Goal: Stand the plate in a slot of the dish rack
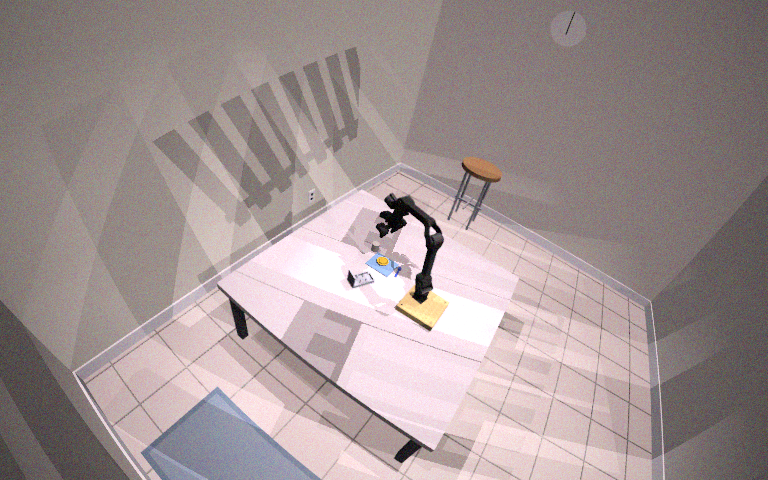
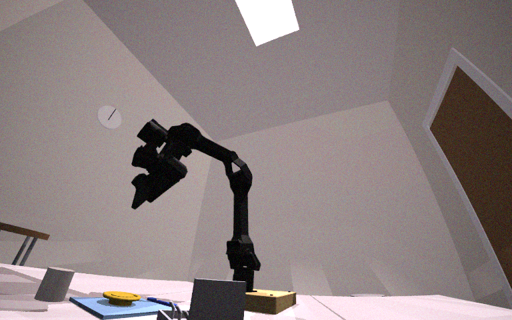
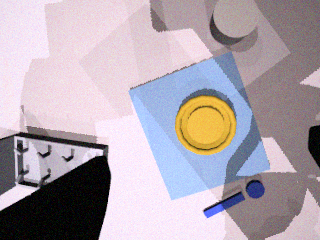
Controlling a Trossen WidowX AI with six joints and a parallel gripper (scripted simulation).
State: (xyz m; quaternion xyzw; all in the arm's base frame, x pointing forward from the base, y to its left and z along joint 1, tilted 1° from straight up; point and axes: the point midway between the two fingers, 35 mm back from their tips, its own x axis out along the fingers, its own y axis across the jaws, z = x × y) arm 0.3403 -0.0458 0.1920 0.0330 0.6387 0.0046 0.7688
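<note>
Now: gripper tip 20 mm past the yellow plate, 10 mm to the left of it and 190 mm above it. From my gripper tip the other things lie so: grey dish rack 50 mm behind, 190 mm to the left, 180 mm below; then blue mat 30 mm behind, 200 mm below; then cup 80 mm ahead, 50 mm to the right, 180 mm below.
</note>
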